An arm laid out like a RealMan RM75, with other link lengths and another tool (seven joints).
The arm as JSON. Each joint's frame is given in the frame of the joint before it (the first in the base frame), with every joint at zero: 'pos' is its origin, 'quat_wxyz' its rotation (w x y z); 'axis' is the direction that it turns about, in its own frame. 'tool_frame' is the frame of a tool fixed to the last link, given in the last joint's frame.
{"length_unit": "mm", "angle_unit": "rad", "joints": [
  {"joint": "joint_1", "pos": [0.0, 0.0, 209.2], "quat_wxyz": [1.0, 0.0, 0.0, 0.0], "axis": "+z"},
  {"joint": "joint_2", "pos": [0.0, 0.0, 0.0], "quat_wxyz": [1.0, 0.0, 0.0, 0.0], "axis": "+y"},
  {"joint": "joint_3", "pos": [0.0, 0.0, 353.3], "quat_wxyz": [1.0, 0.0, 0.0, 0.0], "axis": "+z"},
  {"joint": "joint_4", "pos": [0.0, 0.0, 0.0], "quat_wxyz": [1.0, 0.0, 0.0, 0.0], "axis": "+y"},
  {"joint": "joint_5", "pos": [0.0, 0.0, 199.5], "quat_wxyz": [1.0, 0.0, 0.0, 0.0], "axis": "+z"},
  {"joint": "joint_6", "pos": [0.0, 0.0, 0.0], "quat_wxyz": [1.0, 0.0, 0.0, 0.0], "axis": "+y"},
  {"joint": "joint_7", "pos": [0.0, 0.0, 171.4], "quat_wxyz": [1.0, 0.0, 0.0, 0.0], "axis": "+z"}
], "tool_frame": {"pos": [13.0, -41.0, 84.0], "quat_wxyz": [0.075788, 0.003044, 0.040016, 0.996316]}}
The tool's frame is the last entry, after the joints.
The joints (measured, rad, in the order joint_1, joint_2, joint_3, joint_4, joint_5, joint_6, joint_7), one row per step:
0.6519, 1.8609, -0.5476, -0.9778, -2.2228, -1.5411, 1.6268
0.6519, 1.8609, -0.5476, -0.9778, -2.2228, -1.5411, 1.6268
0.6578, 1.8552, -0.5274, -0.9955, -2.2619, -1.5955, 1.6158
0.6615, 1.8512, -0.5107, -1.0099, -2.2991, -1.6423, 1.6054
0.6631, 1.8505, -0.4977, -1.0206, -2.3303, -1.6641, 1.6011
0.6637, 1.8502, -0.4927, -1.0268, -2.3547, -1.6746, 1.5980
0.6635, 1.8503, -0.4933, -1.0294, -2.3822, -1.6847, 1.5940
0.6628, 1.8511, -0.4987, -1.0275, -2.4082, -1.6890, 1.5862
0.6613, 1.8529, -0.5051, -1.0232, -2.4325, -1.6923, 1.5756
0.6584, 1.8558, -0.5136, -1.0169, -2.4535, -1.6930, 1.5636
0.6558, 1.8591, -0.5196, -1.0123, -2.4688, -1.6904, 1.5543
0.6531, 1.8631, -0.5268, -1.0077, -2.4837, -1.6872, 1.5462
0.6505, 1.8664, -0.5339, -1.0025, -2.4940, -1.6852, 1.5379
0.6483, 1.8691, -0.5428, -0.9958, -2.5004, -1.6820, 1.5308
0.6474, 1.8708, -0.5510, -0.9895, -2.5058, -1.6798, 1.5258
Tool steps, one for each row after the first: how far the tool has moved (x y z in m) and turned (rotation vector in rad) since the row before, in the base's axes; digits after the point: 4 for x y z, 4 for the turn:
0.0000, 0.0000, 0.0000, 0.0000, 0.0000, 0.0000
0.0011, -0.0069, 0.0013, -0.0331, -0.0279, 0.0098
0.0027, -0.0071, 0.0003, -0.0312, -0.0254, 0.0037
0.0045, -0.0040, 0.0010, -0.0131, -0.0200, -0.0071
0.0044, -0.0027, 0.0003, -0.0095, -0.0184, -0.0077
0.0056, -0.0038, -0.0018, -0.0169, -0.0219, -0.0100
0.0060, -0.0035, -0.0030, -0.0181, -0.0237, -0.0079
0.0060, -0.0040, -0.0040, -0.0199, -0.0223, -0.0061
0.0059, -0.0042, -0.0050, -0.0204, -0.0203, -0.0048
0.0046, -0.0029, -0.0038, -0.0128, -0.0149, -0.0035
0.0045, -0.0030, -0.0042, -0.0135, -0.0144, -0.0040
0.0033, -0.0028, -0.0041, -0.0132, -0.0106, -0.0013
0.0025, -0.0023, -0.0042, -0.0127, -0.0081, 0.0000
0.0018, -0.0018, -0.0035, -0.0117, -0.0067, 0.0001

